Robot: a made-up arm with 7 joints. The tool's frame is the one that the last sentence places.
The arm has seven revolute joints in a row. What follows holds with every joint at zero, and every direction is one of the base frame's. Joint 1 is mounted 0.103 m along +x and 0.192 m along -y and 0.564 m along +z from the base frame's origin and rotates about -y. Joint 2 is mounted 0.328 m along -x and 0.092 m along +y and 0.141 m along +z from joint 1 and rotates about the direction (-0.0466, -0.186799, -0.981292). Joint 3 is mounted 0.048 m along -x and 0.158 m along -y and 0.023 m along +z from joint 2 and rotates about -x. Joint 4 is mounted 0.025 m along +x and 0.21 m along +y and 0.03 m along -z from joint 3 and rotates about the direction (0.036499, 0.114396, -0.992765). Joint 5 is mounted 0.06 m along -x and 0.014 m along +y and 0.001 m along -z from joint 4 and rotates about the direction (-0.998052, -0.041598, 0.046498). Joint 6 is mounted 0.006 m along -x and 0.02 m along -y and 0.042 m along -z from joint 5 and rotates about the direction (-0.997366, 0.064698, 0.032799). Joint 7 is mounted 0.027 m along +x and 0.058 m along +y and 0.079 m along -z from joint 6 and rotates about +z. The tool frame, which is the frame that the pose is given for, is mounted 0.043 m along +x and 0.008 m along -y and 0.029 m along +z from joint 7; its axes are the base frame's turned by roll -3.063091, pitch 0.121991 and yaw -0.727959 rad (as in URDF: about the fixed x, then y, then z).
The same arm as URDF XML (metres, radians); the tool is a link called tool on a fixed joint. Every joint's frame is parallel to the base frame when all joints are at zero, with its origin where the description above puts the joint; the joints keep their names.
<robot name="arm">
<joint name="tool_fixed" type="fixed"><parent link="link7"/><child link="tool"/><origin xyz="0.043 -0.008 0.029" rpy="-3.0631 0.122 -0.728"/></joint>
<joint name="joint 7" type="continuous"><parent link="link6"/><child link="link7"/><origin xyz="0.027 0.058 -0.079" rpy="0 0 0"/><axis xyz="0 0 1"/></joint>
<joint name="joint 6" type="continuous"><parent link="link5"/><child link="link6"/><origin xyz="-0.006 -0.02 -0.042" rpy="0 0 0"/><axis xyz="-0.997366 0.064698 0.032799"/></joint>
<joint name="joint 5" type="continuous"><parent link="link4"/><child link="link5"/><origin xyz="-0.06 0.014 -0.001" rpy="0 0 0"/><axis xyz="-0.998052 -0.041598 0.046498"/></joint>
<joint name="joint 4" type="continuous"><parent link="link3"/><child link="link4"/><origin xyz="0.025 0.21 -0.03" rpy="0 0 0"/><axis xyz="0.036499 0.114396 -0.992765"/></joint>
<joint name="joint 3" type="continuous"><parent link="link2"/><child link="link3"/><origin xyz="-0.048 -0.158 0.023" rpy="0 0 0"/><axis xyz="-1 0 0"/></joint>
<joint name="joint 2" type="continuous"><parent link="link1"/><child link="link2"/><origin xyz="-0.328 0.092 0.141" rpy="0 0 0"/><axis xyz="-0.0466 -0.186799 -0.981292"/></joint>
<joint name="joint 1" type="continuous"><parent link="base"/><child link="link1"/><origin xyz="0.103 -0.192 0.564" rpy="0 0 0"/><axis xyz="0 -1 0"/></joint>
<link name="base"/>
<link name="link1"/>
<link name="link2"/>
<link name="link3"/>
<link name="link4"/>
<link name="link5"/>
<link name="link6"/>
<link name="link7"/>
<link name="tool"/>
</robot>

